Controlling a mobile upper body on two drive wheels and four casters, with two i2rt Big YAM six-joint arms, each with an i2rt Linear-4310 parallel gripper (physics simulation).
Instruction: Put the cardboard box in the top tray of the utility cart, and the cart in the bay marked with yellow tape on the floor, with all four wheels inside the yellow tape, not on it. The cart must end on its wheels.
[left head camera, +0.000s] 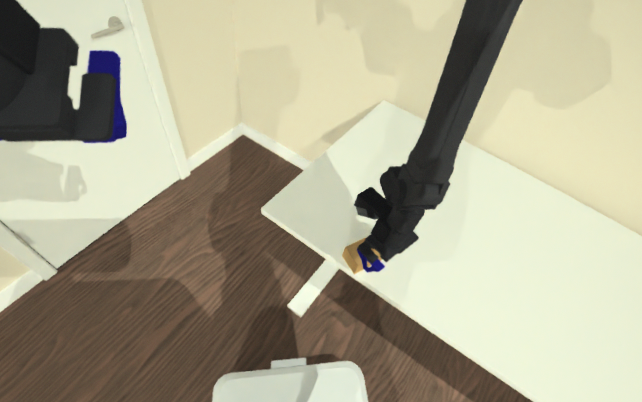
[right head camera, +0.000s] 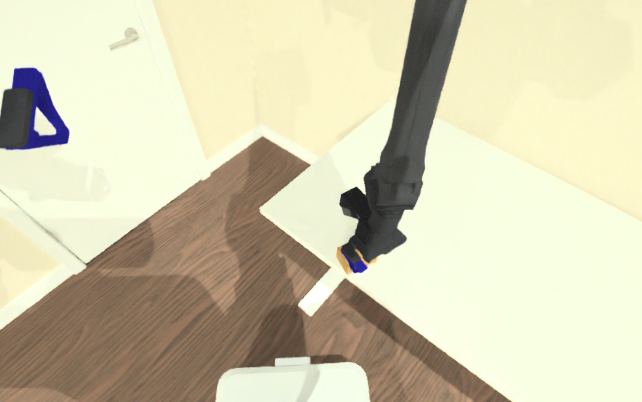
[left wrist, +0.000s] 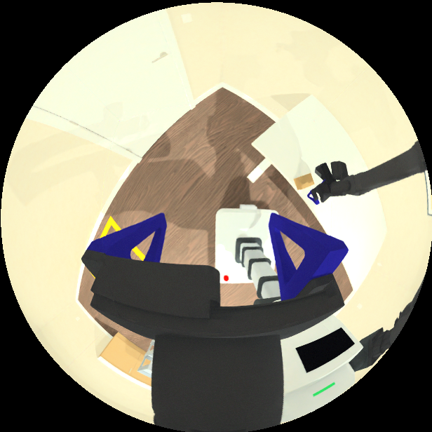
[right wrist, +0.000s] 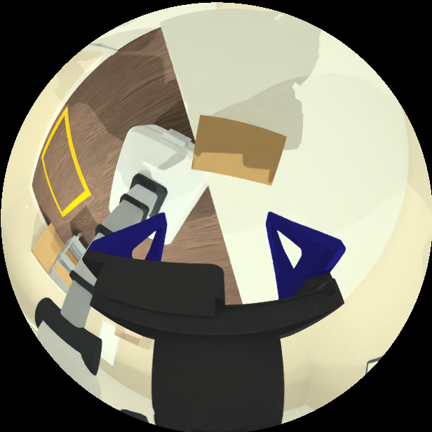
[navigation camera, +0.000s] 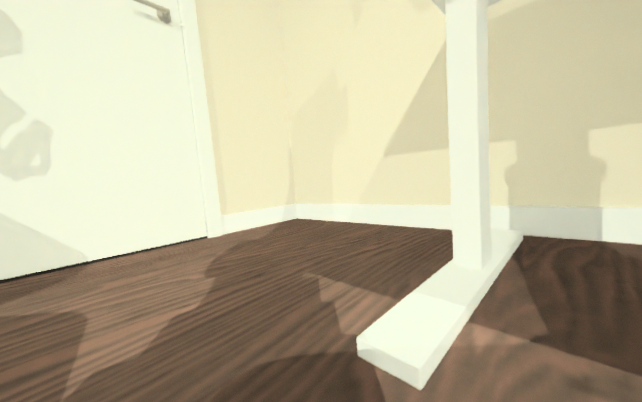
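Observation:
The cardboard box (left head camera: 351, 257) (right head camera: 342, 260) (left wrist: 303, 181) (right wrist: 235, 162) lies on the white table (left head camera: 500, 240) (right head camera: 500, 240) (right wrist: 350, 150), close to its edge. My right gripper (left head camera: 372, 263) (right head camera: 357, 263) (left wrist: 313, 191) (right wrist: 216, 217) is open and empty; in its wrist view the box lies beyond the fingertips, apart from them. My left gripper (left wrist: 217, 218) is open and empty, away from the table. The yellow tape (left wrist: 111, 221) (right wrist: 76, 203) marks a rectangle on the floor. A grey framed object (left wrist: 146, 367) (right wrist: 74, 246), perhaps the cart, shows partly beyond the bay; its wheels cannot be made out.
A tan panel or box (left wrist: 120, 347) (right wrist: 46, 245) stands by the grey frame. The table's white foot (left head camera: 312, 290) (right head camera: 322, 292) (navigation camera: 410, 325) and leg (navigation camera: 467, 150) stand ahead of my white base (left head camera: 265, 387) (right head camera: 265, 387) (left wrist: 227, 230). A white door (left head camera: 30, 160) (navigation camera: 100, 150) is at the left.

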